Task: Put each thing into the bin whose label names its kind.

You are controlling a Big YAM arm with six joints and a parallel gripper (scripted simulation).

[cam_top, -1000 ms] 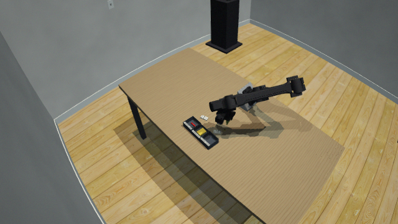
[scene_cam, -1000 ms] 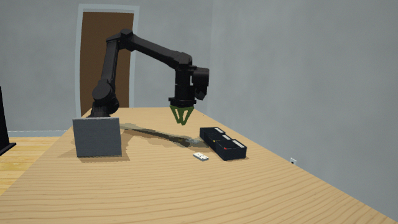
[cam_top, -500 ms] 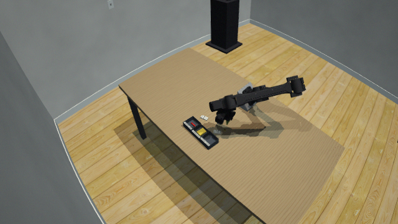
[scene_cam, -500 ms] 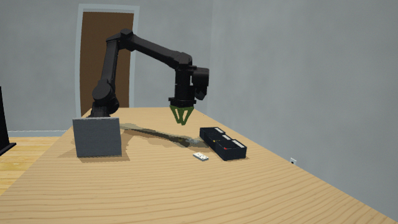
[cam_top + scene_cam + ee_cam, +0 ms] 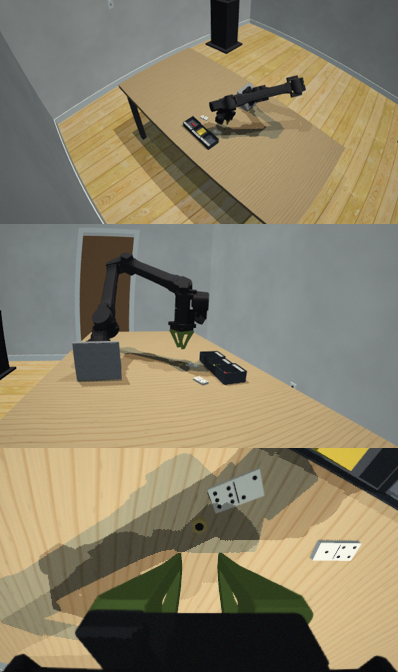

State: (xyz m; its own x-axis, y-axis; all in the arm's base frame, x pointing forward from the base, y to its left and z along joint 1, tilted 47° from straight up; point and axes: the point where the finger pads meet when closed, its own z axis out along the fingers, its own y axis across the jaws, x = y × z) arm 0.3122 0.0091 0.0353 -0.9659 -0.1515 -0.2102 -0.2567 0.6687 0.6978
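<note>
Right now the small nut is 70 mm below my hand. The rest, counted from my hand: yellow block (120 mm ahead, 90 mm to the right, 70 mm below); then long black bin (130 mm ahead, 90 mm to the right, 60 mm below); then red battery (170 mm to the right, 110 mm ahead, 70 mm below).
</note>
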